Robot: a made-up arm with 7 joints.
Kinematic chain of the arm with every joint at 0, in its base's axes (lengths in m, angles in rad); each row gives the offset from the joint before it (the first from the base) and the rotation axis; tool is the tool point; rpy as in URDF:
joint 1: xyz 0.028 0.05 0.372 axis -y
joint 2: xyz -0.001 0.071 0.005 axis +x
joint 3: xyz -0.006 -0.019 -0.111 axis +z
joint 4: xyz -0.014 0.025 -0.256 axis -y
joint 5: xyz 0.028 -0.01 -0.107 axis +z
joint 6: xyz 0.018 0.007 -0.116 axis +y
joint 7: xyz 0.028 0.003 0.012 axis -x
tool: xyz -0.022 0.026 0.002 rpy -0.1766 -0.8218 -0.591
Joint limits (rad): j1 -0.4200..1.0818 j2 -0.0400..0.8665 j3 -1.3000..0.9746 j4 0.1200..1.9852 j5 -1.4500..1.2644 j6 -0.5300..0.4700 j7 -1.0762..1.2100
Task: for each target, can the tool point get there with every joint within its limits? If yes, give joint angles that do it. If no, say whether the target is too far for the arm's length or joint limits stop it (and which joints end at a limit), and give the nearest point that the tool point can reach.
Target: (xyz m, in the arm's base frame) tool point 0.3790 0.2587 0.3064
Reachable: yes | joints 0.7548 0.4362 -0.1335 1.5445 0.0808 0.1364 0.6497
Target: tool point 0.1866 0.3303 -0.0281
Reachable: yes | joints 0.1530 0.1914 0.7580 0.8171 -0.4890 -0.0799 -0.4249
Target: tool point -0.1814 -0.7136 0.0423
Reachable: no: too far | nearest point -0.0797 -0.1323 0.0148 | short by 0.591 m
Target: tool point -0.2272 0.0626 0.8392
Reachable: no: joint limits stop it (at a limit: joint 1, joint 2, joint 4) | nearest point 0.1279 0.3564 0.4477 | short by 0.605 m
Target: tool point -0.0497 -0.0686 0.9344
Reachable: no: joint limits stop it (at a limit: joint 1, joint 2, joint 4, joint 7) | nearest point 0.2870 0.0284 0.4134 | short by 0.628 m
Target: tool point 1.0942 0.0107 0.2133
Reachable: no: too far | nearest point 0.5793 0.0641 0.1930 | short by 0.518 m
